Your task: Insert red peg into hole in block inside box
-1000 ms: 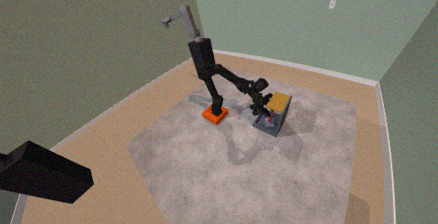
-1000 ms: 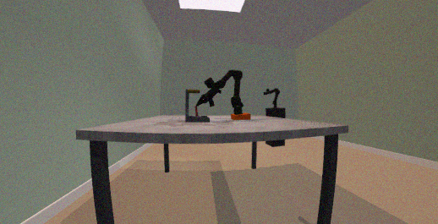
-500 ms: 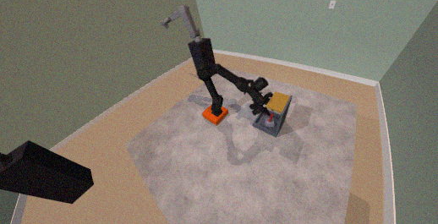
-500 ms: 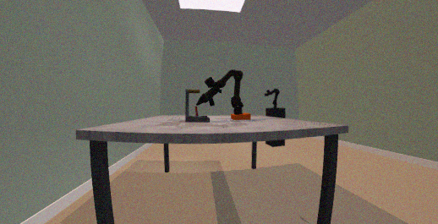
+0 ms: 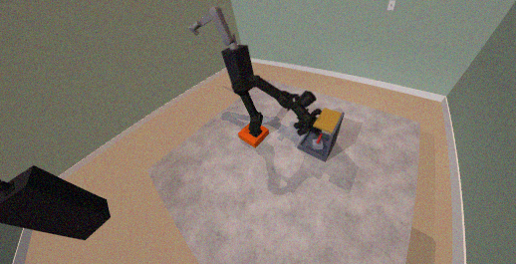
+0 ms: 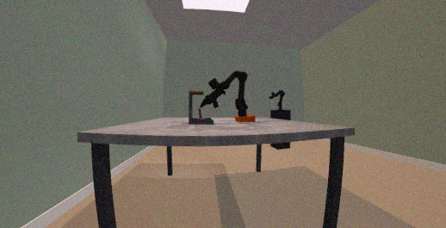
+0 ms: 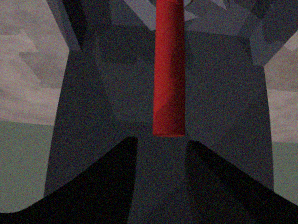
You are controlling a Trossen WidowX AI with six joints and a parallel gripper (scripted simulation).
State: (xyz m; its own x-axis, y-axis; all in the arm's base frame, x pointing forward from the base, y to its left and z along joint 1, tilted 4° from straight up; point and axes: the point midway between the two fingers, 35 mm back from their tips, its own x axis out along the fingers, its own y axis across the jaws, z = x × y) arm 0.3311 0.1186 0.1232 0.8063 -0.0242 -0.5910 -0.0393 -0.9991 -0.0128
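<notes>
My gripper tip is 5 cm above the red peg. Round my gripper tip: yellow roof: 10 cm above, 2 cm ahead, 1 cm to the left.
</notes>
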